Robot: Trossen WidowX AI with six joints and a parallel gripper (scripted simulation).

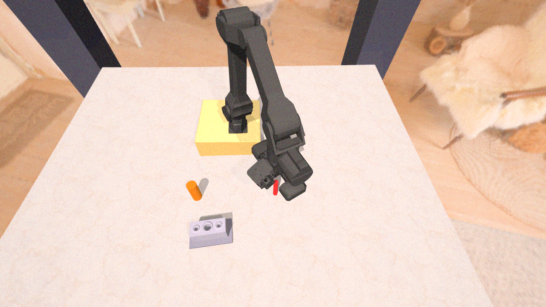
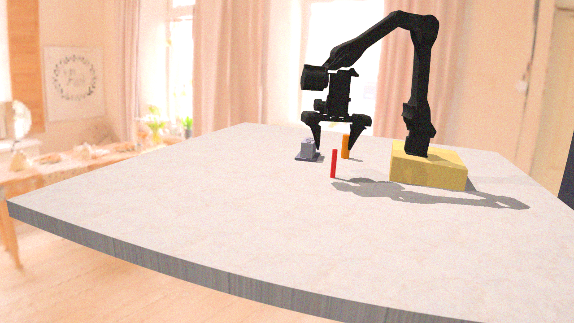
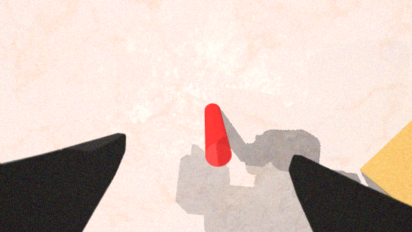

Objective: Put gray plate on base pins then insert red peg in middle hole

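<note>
My gripper tip is 40 mm above the red peg. The rest, counted from my gripper tip: gray plate 110 mm ahead, 200 mm to the right, 30 mm below; orange cylinder 10 mm behind, 250 mm to the right, 40 mm below; base 110 mm ahead, 200 mm to the right, 70 mm below.
</note>
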